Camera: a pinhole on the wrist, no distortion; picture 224 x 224 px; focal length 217.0 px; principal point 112.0 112.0 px. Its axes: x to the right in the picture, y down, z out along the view. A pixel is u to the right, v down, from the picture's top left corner.
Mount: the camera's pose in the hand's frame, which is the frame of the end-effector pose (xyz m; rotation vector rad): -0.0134 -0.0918 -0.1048 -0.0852 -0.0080 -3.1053
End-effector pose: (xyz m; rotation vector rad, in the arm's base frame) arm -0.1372 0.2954 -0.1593 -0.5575 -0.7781 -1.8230
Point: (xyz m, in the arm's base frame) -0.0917 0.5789 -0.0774
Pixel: 198 61
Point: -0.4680 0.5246 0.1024
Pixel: 47 216
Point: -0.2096 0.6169 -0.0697
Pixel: 181 131
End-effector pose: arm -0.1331 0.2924 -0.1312 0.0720 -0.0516 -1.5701
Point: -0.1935 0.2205 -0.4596
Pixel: behind the camera
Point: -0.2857 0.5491 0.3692
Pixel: 215 117
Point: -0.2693 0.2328 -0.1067
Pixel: 17 180
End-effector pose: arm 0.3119 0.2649 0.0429 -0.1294 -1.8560 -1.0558
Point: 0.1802 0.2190 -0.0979
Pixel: 140 216
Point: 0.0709 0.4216 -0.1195
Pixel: 144 128
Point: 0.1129 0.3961 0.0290
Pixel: 81 72
